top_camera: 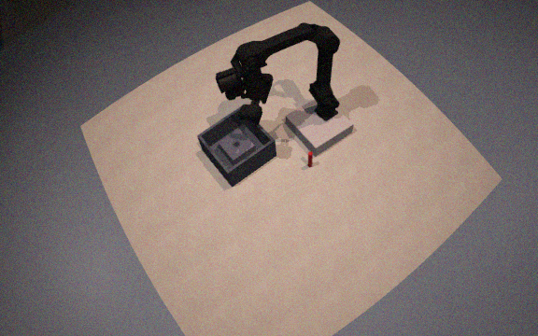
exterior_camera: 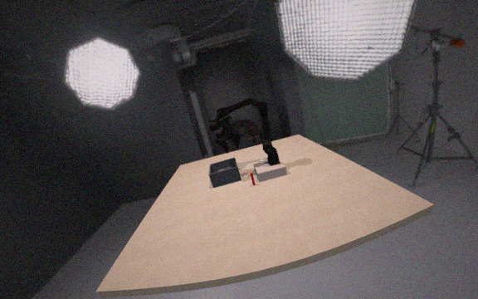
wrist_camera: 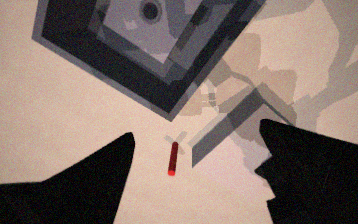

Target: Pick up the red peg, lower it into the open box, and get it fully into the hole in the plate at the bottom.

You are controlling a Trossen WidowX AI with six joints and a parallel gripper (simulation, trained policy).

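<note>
Now: gripper tip 7 cm past the red peg, 16 cm to the right of it and 15 cm above it. Round my gripper tip: grey plate 9 cm ahead, 3 cm to the right, 14 cm below; dark box 9 cm ahead, 3 cm to the right, 16 cm below.
</note>
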